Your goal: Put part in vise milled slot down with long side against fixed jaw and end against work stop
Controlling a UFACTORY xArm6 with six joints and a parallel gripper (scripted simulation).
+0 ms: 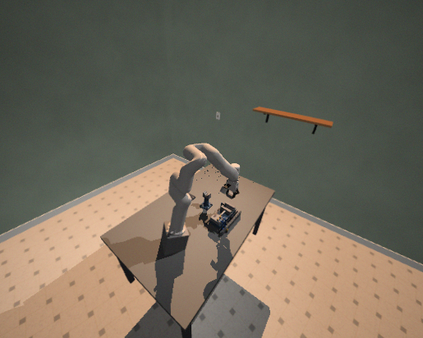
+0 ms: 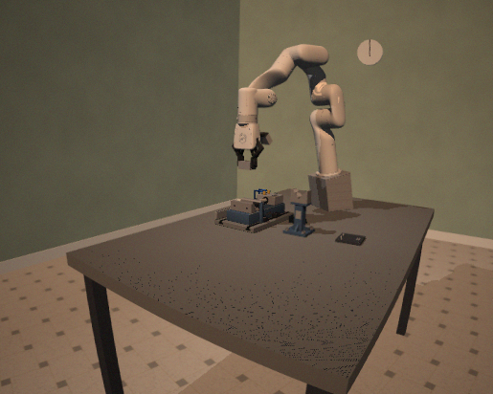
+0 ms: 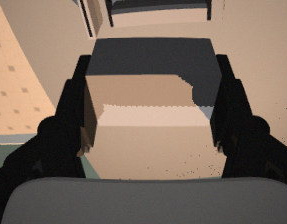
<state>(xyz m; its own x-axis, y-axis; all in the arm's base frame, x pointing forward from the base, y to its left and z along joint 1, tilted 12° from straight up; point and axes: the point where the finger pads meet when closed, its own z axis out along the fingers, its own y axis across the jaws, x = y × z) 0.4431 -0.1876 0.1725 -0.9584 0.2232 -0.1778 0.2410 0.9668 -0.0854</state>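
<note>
Now: hand 10 mm short of the work stop, 50 mm to the right of it and 160 mm above it. Round my hand: air cylinder rod: 80 mm behind, 20 mm to the left, 170 mm below; then vise base rail: 80 mm behind, 80 mm to the right, 210 mm below; then part: 20 mm below.
</note>
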